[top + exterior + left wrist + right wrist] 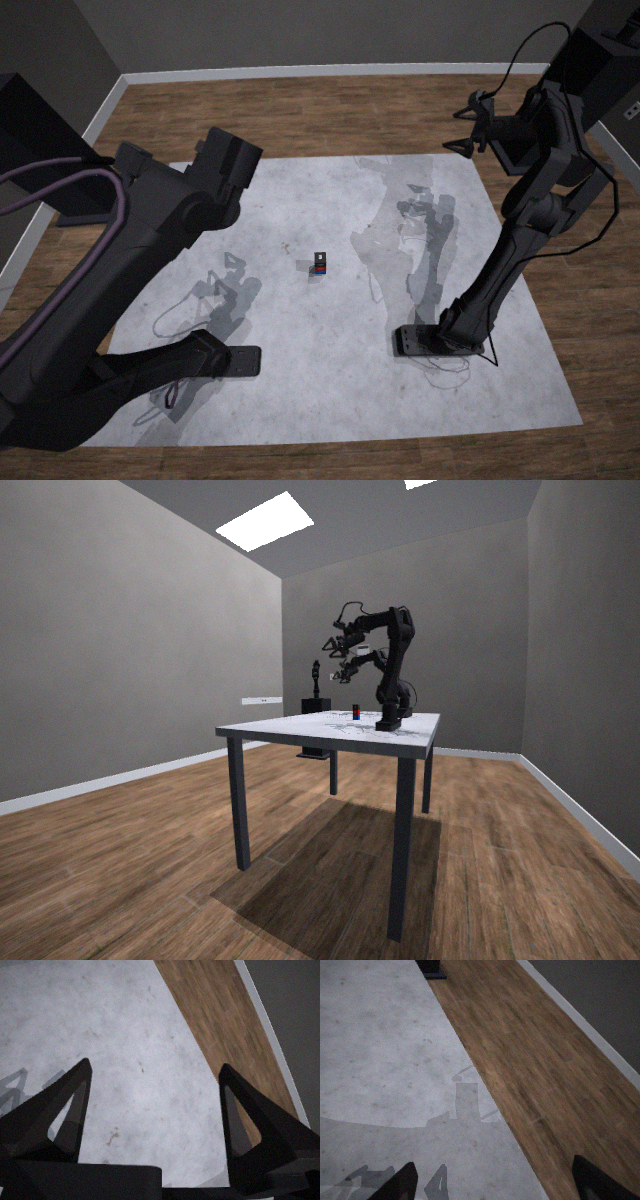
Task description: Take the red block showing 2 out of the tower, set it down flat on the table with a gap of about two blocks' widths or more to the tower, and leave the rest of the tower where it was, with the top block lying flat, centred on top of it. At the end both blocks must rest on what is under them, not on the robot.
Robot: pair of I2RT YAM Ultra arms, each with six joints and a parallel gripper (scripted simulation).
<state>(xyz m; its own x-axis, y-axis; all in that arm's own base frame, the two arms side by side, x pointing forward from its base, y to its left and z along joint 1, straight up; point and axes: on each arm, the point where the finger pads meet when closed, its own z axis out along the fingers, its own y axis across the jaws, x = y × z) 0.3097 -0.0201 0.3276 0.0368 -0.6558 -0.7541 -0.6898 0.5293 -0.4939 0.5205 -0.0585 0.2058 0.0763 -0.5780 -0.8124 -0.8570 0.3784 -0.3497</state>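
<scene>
Now: left hand 280 mm above the black block showing 3, 240 mm to the left of it and 70 mm past it. From my left hand the other things lie so: red block showing 2: 310 mm below, 240 mm to the right, 70 mm behind; then blue block showing 7: 340 mm below, 240 mm to the right, 70 mm behind.
</scene>
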